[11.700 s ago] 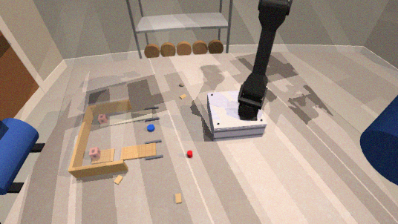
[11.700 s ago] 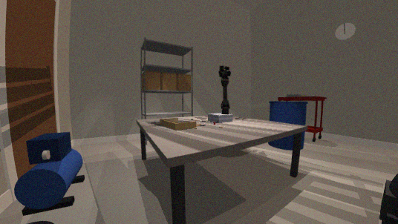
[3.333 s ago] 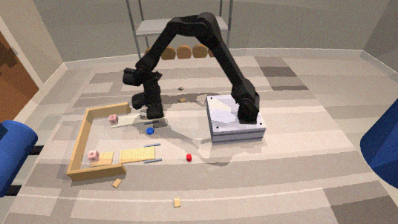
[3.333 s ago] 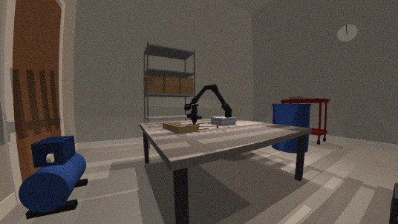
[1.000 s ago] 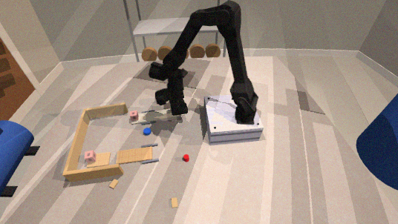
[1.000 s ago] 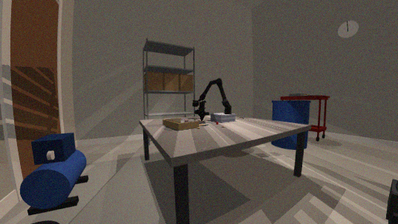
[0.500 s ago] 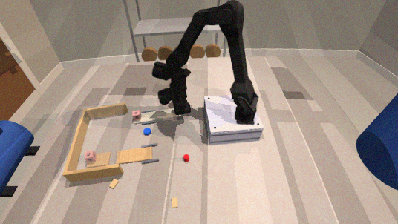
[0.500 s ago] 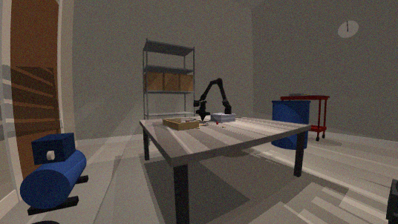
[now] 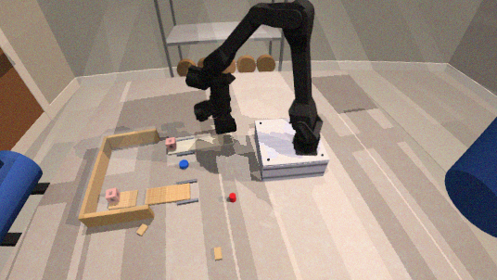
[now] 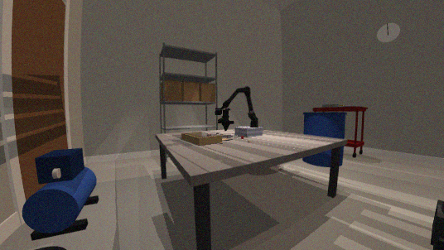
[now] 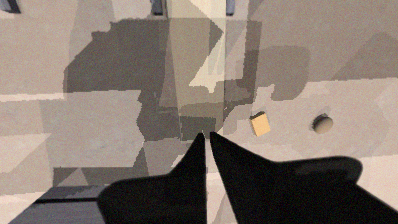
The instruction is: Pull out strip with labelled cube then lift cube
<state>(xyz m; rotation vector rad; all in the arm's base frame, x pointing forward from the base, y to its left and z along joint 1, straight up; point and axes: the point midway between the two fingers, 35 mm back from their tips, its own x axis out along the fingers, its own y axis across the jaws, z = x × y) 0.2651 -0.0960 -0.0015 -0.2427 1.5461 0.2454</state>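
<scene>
The blue disc is 120 mm ahead of my gripper tip, 130 mm to the left of it and 40 mm below it. Also, from my gripper tip: red cylinder 60 mm behind, 240 mm to the left, 30 mm below.
</scene>
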